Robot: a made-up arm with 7 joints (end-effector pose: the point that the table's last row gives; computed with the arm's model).
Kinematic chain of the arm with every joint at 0, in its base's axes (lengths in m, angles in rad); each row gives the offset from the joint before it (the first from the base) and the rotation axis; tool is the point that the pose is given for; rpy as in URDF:
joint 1: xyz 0 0 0.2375 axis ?
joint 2: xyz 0 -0.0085 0.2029 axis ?
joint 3: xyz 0 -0.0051 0.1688 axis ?
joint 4: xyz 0 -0.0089 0.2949 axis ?
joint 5: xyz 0 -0.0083 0.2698 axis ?
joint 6: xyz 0 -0.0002 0.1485 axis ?
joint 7: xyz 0 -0.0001 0.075 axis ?
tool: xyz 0 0 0 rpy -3.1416 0 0
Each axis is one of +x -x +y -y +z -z.
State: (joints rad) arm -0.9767 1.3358 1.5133 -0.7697 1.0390 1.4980 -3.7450
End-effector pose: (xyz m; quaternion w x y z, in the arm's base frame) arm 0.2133 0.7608 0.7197 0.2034 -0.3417 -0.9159 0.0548
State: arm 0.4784 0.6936 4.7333 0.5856 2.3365 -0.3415 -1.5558
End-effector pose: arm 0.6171 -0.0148 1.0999 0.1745 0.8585 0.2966 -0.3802
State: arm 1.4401 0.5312 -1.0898 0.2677 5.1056 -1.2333 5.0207
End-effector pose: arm 0.1011 -0.5461 1.1562 0.1332 -0.4883 -0.5248 -0.6845
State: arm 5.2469 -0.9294 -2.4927 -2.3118 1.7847 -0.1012 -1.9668
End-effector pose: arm 0.2311 -0.0536 0.7568 0.6895 0.3977 -0.6005 -0.0754
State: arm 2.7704 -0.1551 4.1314 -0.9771 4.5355 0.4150 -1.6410
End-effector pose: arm -0.2210 0.3006 1.1964 0.3179 0.2122 0.8289 -0.4085
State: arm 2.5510 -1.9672 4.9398 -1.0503 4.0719 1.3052 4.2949
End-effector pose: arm 0.2316 0.6313 0.0713 0.2496 0.3770 0.1676 0.8761
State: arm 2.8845 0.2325 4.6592 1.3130 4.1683 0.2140 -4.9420
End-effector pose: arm 0.0043 -0.4737 1.0261 0.4779 -0.8322 0.0829 0.2685
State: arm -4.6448 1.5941 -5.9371 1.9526 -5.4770 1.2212 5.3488
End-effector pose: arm -0.2275 -0.2302 0.0872 0.5026 0.7668 0.0005 0.3993
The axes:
joint 1: -z
joint 2: +y
joint 3: -z
joint 4: +y
joint 5: -z
joint 6: +y
joint 7: -z

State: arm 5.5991 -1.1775 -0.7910 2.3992 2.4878 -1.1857 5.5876
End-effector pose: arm -0.1407 0.1305 0.6309 0.9322 0.1954 -0.1867 0.2408
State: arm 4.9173 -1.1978 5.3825 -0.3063 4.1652 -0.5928 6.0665
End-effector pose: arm -0.0381 -0.8884 0.7457 0.2483 -0.6932 0.6012 0.3104
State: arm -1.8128 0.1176 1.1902 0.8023 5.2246 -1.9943 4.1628
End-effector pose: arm 0.2444 0.1758 1.1893 0.0211 -0.0486 -0.7562 -0.6522
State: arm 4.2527 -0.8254 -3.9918 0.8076 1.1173 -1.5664 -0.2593
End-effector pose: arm 0.5276 -0.4870 0.8595 0.2614 0.9527 -0.1472 -0.0495
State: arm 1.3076 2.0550 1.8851 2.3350 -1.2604 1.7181 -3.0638
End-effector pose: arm -0.2421 -0.2338 0.3947 0.2210 0.1372 -0.2623 0.9293
